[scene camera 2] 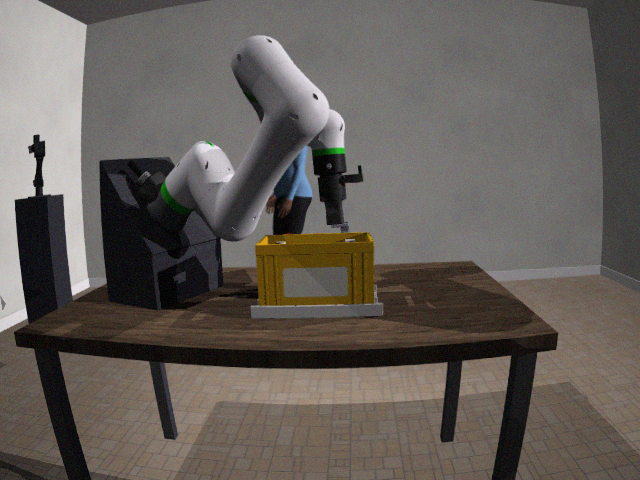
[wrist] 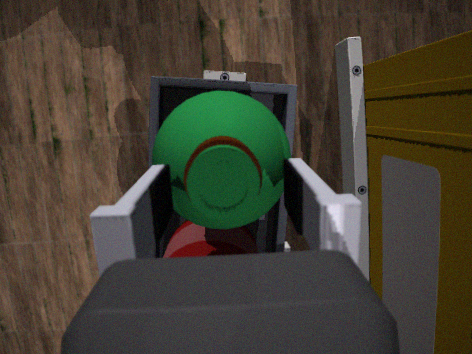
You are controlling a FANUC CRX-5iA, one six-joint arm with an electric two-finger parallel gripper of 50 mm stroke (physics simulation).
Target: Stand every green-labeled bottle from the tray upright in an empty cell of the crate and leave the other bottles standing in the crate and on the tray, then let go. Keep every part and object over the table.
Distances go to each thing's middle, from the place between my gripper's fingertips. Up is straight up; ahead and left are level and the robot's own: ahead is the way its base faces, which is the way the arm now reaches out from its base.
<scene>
Now: hand 40 mm above the green-labeled bottle [wrist: 225, 149] and 10 mm short of it.
</scene>
